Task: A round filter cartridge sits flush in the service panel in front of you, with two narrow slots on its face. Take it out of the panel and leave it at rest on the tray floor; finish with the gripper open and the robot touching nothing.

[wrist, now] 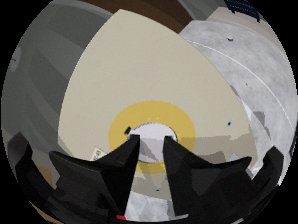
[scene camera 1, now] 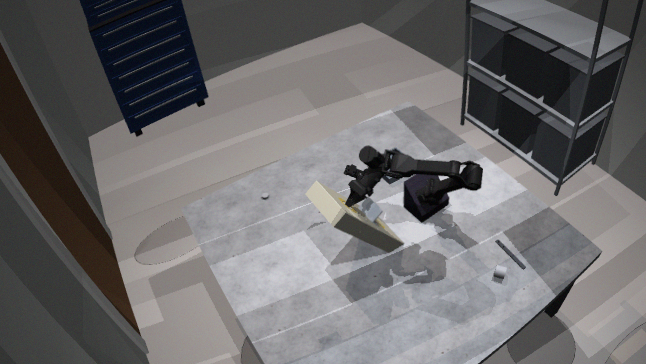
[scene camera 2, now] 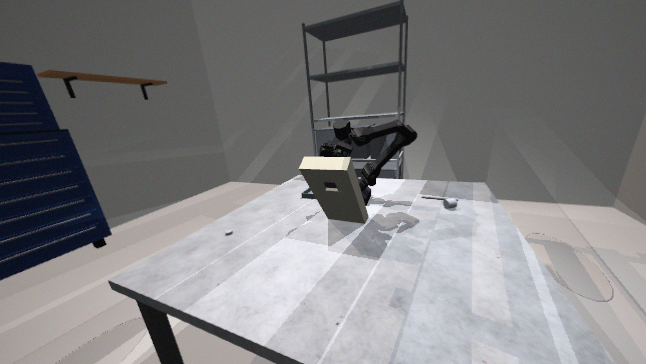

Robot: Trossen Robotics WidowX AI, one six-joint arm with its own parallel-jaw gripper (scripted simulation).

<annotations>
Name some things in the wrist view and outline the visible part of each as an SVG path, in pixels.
My gripper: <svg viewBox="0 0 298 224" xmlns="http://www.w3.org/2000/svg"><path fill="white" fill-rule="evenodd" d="M7 144L9 165L25 197L49 217L63 224L233 224L249 213L250 217L239 224L250 224L277 192L285 159L277 147L269 149L262 159L263 167L251 180L245 171L249 167L250 156L227 163L212 164L166 135L162 160L168 175L176 217L188 214L188 217L173 221L140 222L117 218L125 217L132 189L130 186L133 184L140 155L140 135L130 137L113 152L106 153L94 161L76 159L57 151L49 152L49 159L60 173L56 189L47 183L33 163L31 145L20 132Z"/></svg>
A round filter cartridge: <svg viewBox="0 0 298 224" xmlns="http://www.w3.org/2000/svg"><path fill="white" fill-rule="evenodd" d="M130 129L126 140L132 136L141 136L140 155L138 155L138 160L156 163L156 161L164 159L164 140L166 135L172 137L177 143L176 136L174 136L176 132L165 124L145 123Z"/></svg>
</annotations>
